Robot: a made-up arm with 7 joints. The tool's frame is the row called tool.
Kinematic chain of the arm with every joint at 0, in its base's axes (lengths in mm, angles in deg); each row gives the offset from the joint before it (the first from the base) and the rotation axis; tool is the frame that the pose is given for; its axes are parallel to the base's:
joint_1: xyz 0 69.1 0 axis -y
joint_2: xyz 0 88.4 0 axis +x
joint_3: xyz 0 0 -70.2 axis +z
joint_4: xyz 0 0 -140.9 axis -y
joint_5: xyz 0 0 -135.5 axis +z
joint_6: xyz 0 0 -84.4 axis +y
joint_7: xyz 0 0 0 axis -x
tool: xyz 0 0 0
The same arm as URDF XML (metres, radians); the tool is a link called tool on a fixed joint. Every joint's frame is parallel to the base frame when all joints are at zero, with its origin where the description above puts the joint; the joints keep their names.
<robot name="arm">
  <link name="base"/>
  <link name="link1"/>
  <link name="link2"/>
  <link name="link3"/>
  <link name="link4"/>
  <link name="link5"/>
  <link name="link6"/>
  <link name="link7"/>
  <link name="tool"/>
  <joint name="joint_1" type="continuous">
    <parent link="base"/>
    <child link="link1"/>
    <origin xyz="0 0.0691 0" rpy="0 0 0"/>
    <axis xyz="0 -1 0"/>
  </joint>
  <joint name="joint_2" type="continuous">
    <parent link="link1"/>
    <child link="link2"/>
    <origin xyz="0 0.0884 0" rpy="0 0 0"/>
    <axis xyz="1 0 0"/>
  </joint>
  <joint name="joint_3" type="continuous">
    <parent link="link2"/>
    <child link="link3"/>
    <origin xyz="0 0 -0.0702" rpy="0 0 0"/>
    <axis xyz="0 0 1"/>
  </joint>
  <joint name="joint_4" type="continuous">
    <parent link="link3"/>
    <child link="link4"/>
    <origin xyz="0 0 -0.1409" rpy="0 0 0"/>
    <axis xyz="0 -1 0"/>
  </joint>
  <joint name="joint_5" type="continuous">
    <parent link="link4"/>
    <child link="link5"/>
    <origin xyz="0 0 -0.1355" rpy="0 0 0"/>
    <axis xyz="0 0 1"/>
  </joint>
  <joint name="joint_6" type="continuous">
    <parent link="link5"/>
    <child link="link6"/>
    <origin xyz="0 0 -0.0844" rpy="0 0 0"/>
    <axis xyz="0 1 0"/>
  </joint>
  <joint name="joint_7" type="continuous">
    <parent link="link6"/>
    <child link="link7"/>
    <origin xyz="0 0 0" rpy="0 0 0"/>
    <axis xyz="-1 0 0"/>
  </joint>
  <joint name="tool_fixed" type="fixed">
    <parent link="link7"/>
    <child link="tool"/>
    <origin xyz="0 0 0" rpy="0 0 0"/>
  </joint>
</robot>

